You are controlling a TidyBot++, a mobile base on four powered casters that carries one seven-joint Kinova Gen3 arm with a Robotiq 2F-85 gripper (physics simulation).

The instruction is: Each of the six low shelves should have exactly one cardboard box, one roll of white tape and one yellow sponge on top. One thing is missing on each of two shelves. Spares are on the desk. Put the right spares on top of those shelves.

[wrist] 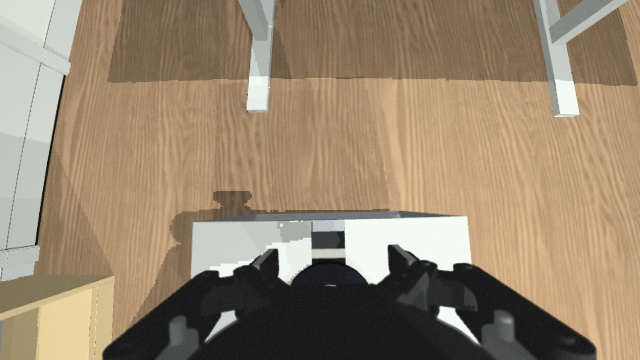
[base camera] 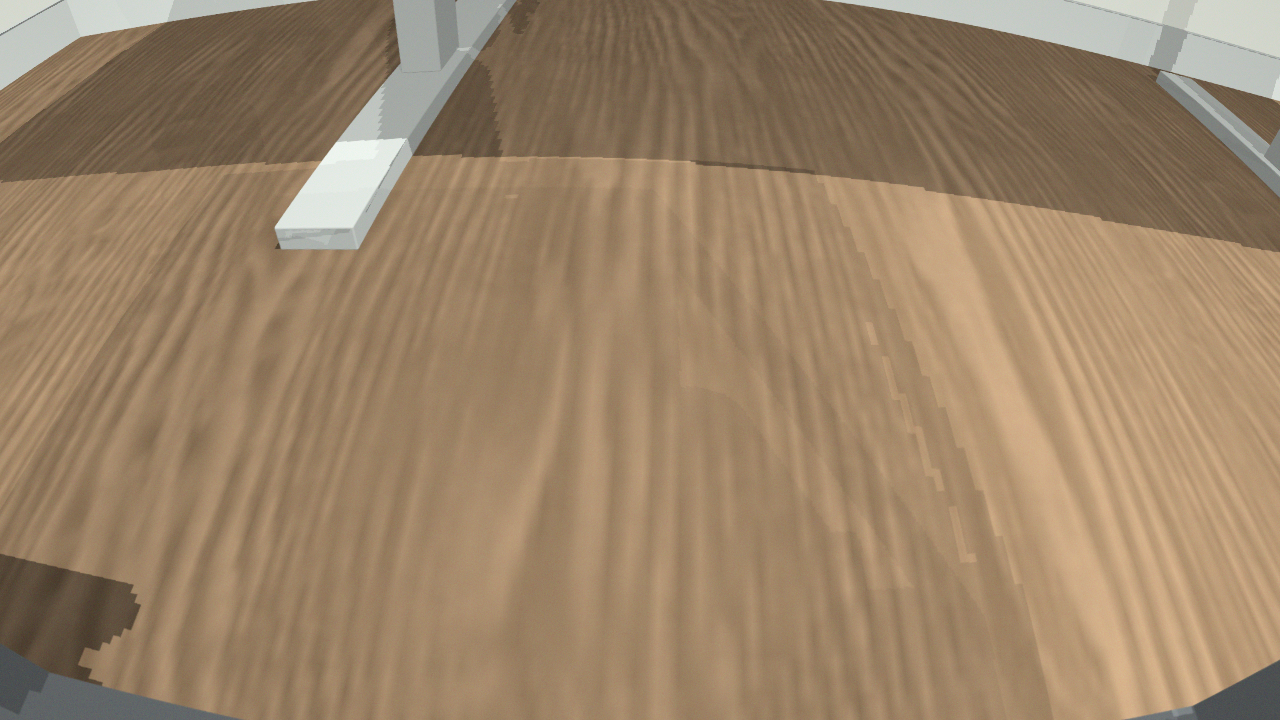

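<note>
My gripper (wrist: 332,258) is open and empty, above the white front of the robot's base in the wrist view. Two pale grey feet of a desk-like frame rest on the floor ahead: the left foot (base camera: 344,183) (wrist: 258,92) and the right foot (base camera: 1217,120) (wrist: 565,97). The desk top does not show. A light wooden shelf unit (wrist: 104,320) shows in part at the lower left of the wrist view; what it holds is hidden. No cardboard box, white tape or yellow sponge shows in either view.
The robot's white base (wrist: 420,237) stands on the wood-grain floor (base camera: 626,402) (wrist: 320,150). A white panelled wall or cabinet (wrist: 25,160) runs along the left. A broad shadow lies around the grey feet. White surfaces (base camera: 1029,22) stand behind them.
</note>
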